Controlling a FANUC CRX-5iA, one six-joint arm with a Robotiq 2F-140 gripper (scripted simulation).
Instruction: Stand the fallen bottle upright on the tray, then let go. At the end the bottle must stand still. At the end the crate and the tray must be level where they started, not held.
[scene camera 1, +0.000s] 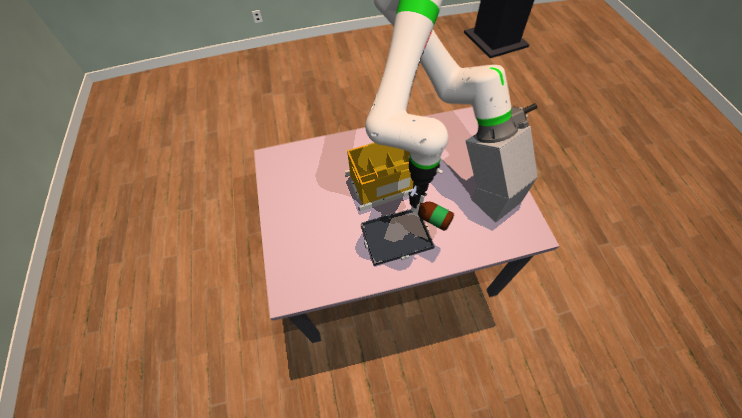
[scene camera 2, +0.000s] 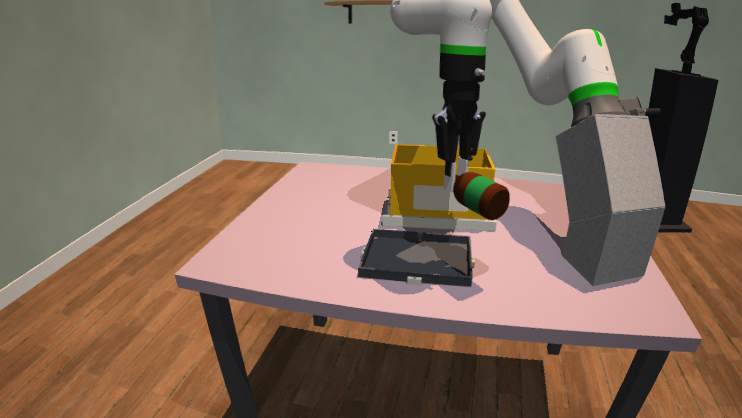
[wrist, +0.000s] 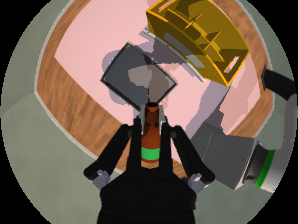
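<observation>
Scene camera 1 shows me a tray, and so does scene camera 2. On the tray, (scene camera 1: 389, 238) and (scene camera 2: 404, 257) are the same spot. I find the tray in the wrist view (137, 79) too.
</observation>
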